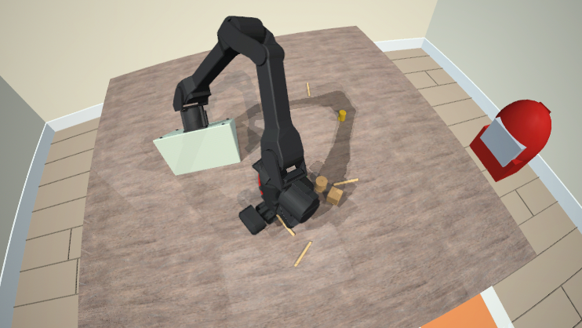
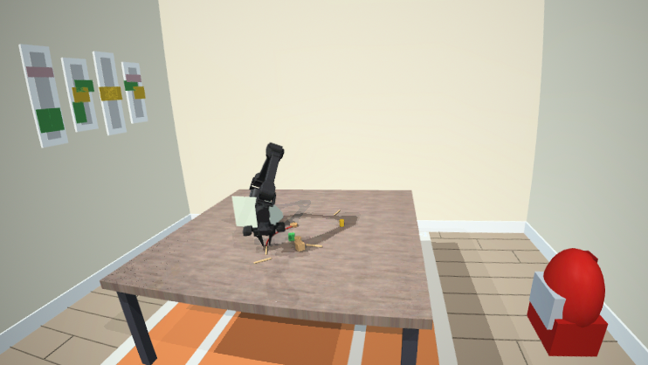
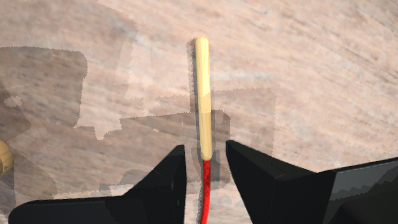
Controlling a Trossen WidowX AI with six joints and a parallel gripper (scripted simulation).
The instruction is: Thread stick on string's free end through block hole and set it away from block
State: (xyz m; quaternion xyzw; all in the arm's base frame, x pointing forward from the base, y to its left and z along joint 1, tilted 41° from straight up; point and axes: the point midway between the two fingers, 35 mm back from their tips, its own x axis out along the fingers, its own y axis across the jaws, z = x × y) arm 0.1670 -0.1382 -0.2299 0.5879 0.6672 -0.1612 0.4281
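Now: the thin wooden stick 10 mm to the right of my gripper tip and 10 mm below it. The rest, counted from my gripper tip: wooden cylinder 140 mm ahead, 50 mm to the left, 10 mm above; then green block 100 mm to the left, 90 mm ahead; then wooden cube 160 mm ahead, 10 mm to the left.
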